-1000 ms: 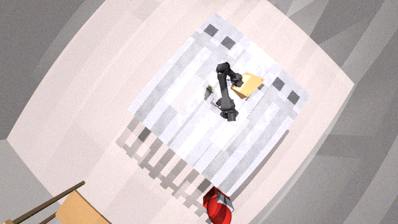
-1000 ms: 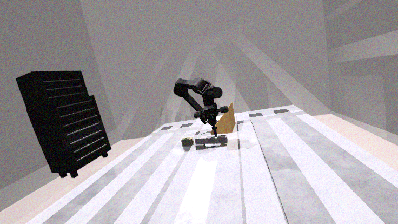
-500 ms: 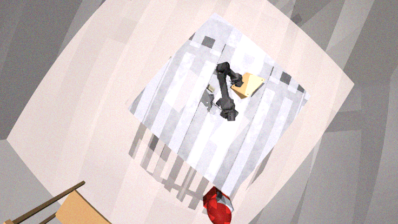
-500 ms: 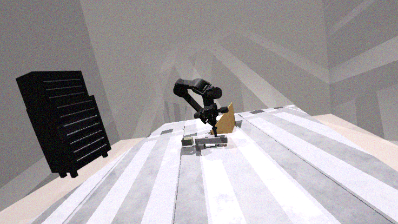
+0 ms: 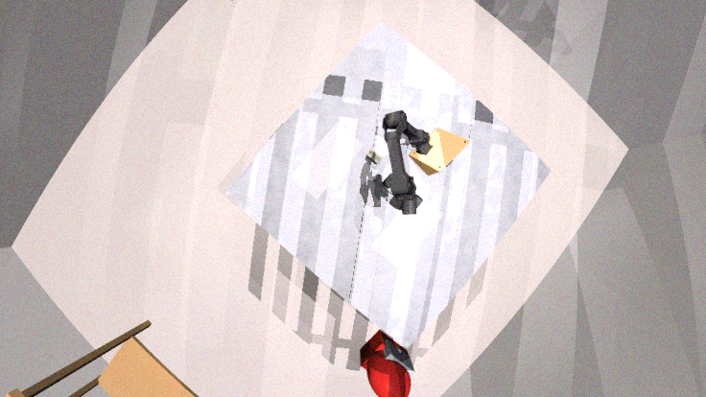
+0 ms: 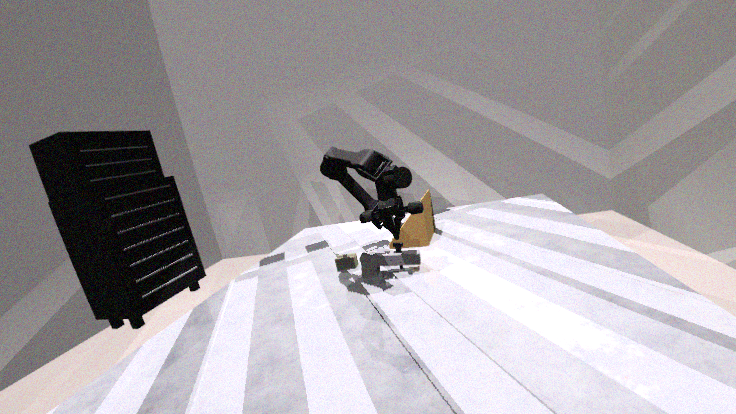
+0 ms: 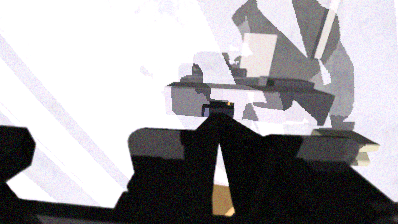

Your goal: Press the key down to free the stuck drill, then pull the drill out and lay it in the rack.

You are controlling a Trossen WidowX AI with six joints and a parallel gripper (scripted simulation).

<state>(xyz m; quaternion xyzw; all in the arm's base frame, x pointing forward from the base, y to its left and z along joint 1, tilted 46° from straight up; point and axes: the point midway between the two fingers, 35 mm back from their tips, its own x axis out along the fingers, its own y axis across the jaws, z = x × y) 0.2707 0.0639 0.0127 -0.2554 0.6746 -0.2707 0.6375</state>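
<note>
The dark key lies 3 cm below my gripper tip. Round my gripper tip: olive block: 7 cm behind, 21 cm to the right, 8 cm below; then drill: 7 cm to the right, 6 cm below.
</note>
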